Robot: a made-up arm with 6 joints.
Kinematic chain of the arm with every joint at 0, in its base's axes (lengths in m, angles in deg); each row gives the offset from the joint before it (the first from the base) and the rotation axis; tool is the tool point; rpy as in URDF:
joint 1: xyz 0 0 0.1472 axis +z
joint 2: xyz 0 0 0 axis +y
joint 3: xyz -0.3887 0 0.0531 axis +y
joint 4: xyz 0.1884 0 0.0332 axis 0.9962 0 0.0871
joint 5: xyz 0 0 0 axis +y
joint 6: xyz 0.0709 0 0.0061 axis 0.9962 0 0.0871
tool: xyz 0 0 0 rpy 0 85 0
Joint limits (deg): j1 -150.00..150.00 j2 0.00..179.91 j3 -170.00..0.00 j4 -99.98..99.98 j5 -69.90..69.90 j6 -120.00..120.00
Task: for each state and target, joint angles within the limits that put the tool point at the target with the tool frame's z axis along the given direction. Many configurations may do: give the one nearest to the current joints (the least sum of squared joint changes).
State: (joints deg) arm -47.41 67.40 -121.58 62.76 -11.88 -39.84
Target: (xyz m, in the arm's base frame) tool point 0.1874 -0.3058 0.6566 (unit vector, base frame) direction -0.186 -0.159 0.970
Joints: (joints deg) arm -55.74 111.55 -132.50 15.79 -63.36 -39.84
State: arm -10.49 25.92 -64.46 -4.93 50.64 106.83
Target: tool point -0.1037 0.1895 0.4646 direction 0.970 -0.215 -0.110
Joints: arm -49.85 15.86 -67.30 39.98 69.81 106.83
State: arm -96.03 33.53 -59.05 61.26 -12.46 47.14
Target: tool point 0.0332 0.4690 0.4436 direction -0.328 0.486 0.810
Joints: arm -97.41 0.12 -95.13 53.01 -29.05 47.14
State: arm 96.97 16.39 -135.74 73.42 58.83 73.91
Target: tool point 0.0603 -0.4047 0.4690 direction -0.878 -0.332 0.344
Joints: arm 107.87 8.12 -95.06 92.14 69.79 73.91
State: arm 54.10 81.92 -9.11 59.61 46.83 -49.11
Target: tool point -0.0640 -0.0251 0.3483 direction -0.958 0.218 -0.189
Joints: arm 95.87 55.85 -0.11 97.60 69.80 -49.11
